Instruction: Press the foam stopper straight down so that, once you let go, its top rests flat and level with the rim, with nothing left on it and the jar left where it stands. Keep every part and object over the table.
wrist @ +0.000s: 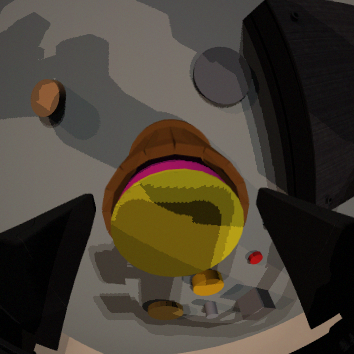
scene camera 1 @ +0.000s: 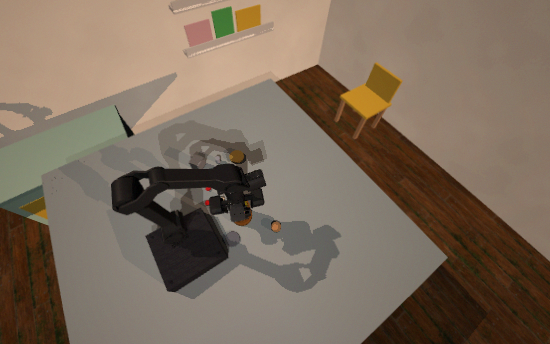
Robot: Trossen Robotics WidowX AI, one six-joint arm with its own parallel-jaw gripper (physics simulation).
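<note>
Visible from scene camera 1: my gripper (scene camera 1: pixel 239 209); from the wrist, the same gripper (wrist: pixel 177 199). The wrist view contains a brown jar (wrist: pixel 175 206) and also a grey block (wrist: pixel 254 304).
</note>
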